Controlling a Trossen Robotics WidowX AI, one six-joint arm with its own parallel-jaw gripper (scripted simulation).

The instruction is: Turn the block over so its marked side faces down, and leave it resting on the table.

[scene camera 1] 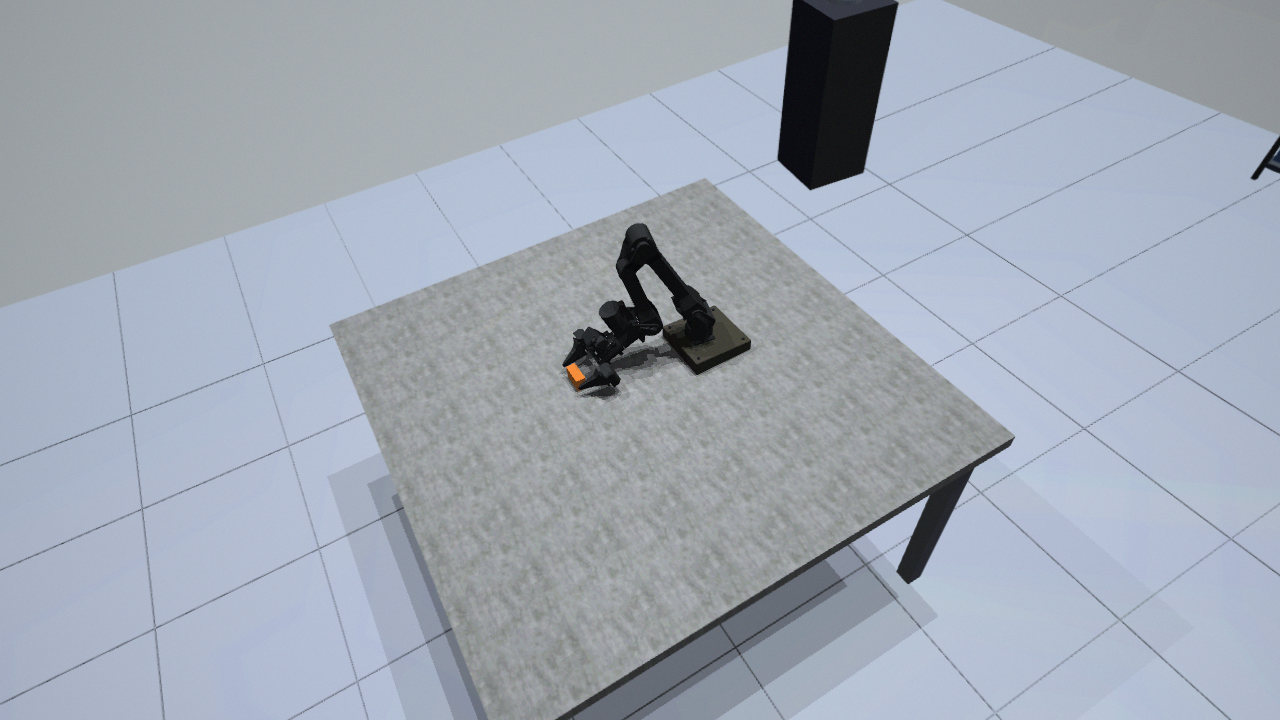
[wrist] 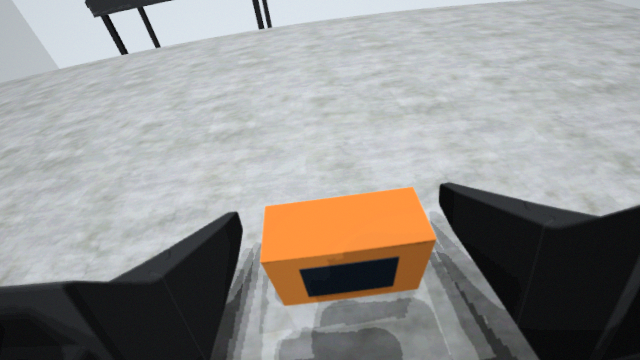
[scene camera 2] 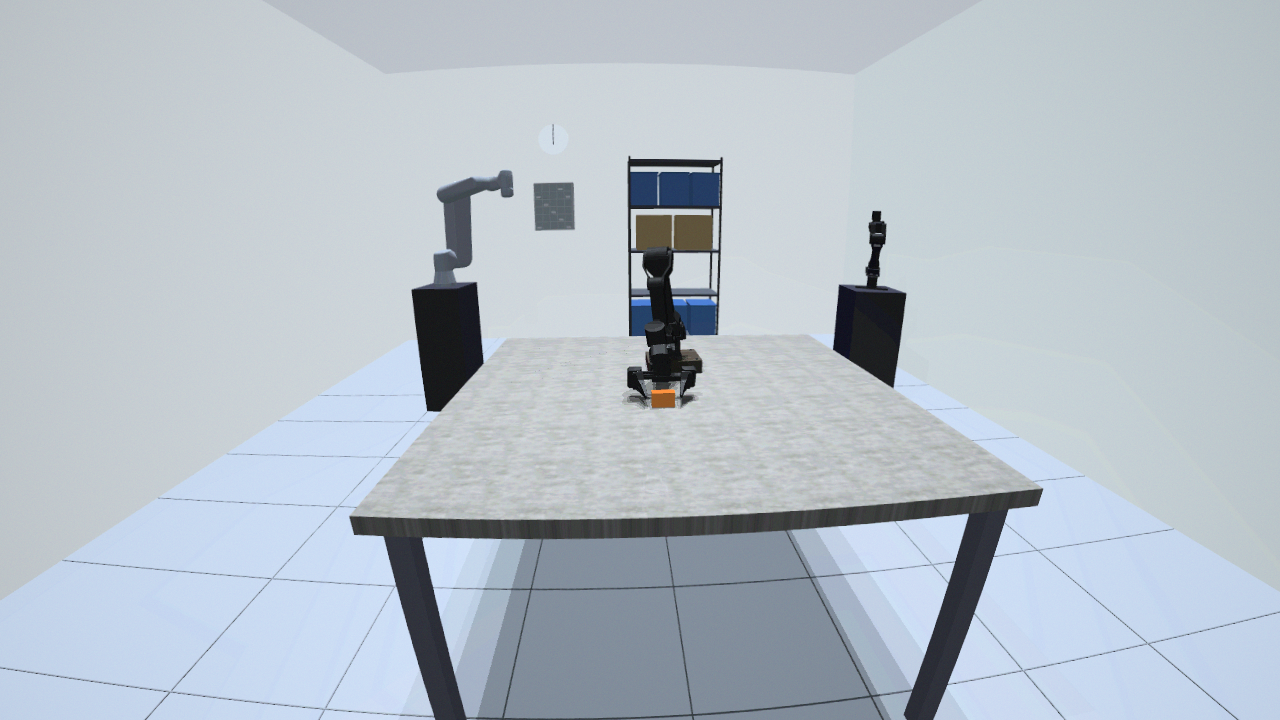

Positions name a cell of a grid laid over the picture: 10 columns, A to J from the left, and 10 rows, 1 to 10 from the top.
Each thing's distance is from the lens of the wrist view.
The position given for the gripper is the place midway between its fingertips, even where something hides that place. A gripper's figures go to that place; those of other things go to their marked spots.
gripper (wrist: F6): 12 cm
orange block (wrist: F7): 9 cm
